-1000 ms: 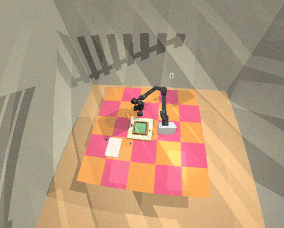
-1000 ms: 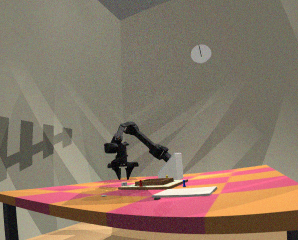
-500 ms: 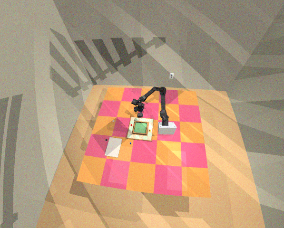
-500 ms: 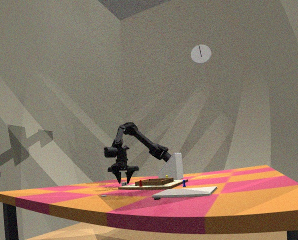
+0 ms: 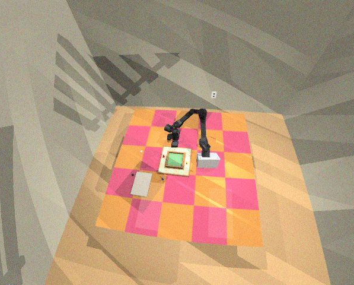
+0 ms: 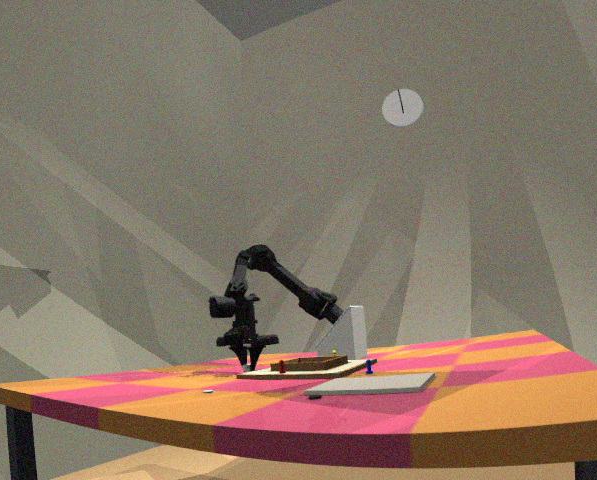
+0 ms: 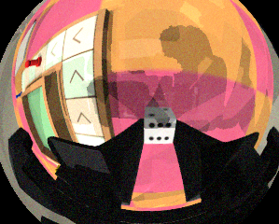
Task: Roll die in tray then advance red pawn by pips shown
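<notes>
Right now my gripper tip is 100 mm short of the red pawn, 160 mm to the right of it and 20 mm below it. From my gripper tip the other things lie so: white die right at my gripper tip; yellow pawn 120 mm behind, 220 mm to the left, 20 mm above; white disc 340 mm ahead, 110 mm to the left, 10 mm below.
</notes>
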